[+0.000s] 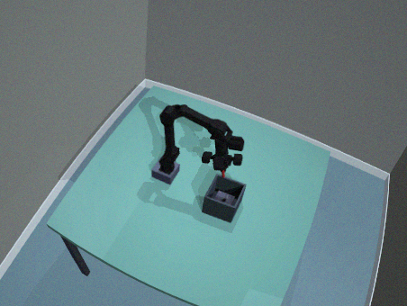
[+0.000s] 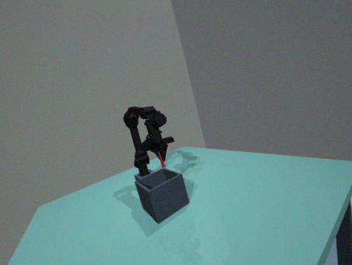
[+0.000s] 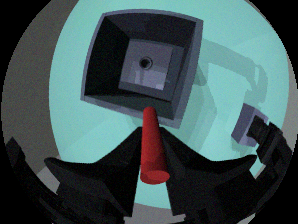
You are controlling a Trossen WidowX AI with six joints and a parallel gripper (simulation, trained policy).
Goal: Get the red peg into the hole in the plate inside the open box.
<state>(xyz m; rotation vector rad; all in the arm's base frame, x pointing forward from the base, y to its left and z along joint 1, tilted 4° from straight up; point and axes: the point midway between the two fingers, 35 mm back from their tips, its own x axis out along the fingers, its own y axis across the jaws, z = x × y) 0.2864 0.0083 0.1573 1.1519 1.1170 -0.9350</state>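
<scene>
My gripper tip is now 50 mm short of the grey plate, 70 mm to the left of it and 140 mm above it. Also, from my gripper tip: red peg (10 mm to the right, 10 mm above).
</scene>
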